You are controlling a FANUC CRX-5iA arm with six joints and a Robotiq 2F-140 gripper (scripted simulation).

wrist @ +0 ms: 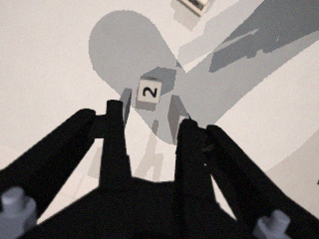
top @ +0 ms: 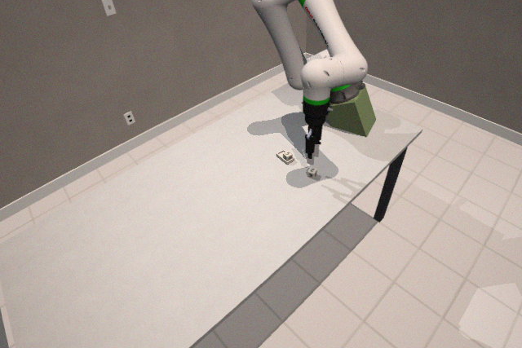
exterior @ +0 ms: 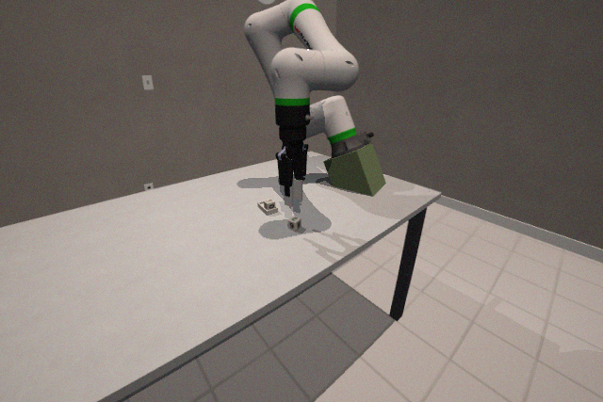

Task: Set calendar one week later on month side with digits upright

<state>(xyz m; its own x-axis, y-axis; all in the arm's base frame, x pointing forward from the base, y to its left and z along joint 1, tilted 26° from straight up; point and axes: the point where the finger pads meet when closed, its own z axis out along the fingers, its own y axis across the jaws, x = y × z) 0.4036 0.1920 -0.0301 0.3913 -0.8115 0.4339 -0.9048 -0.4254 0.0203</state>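
The white calendar cube lies 11 cm below my hand.
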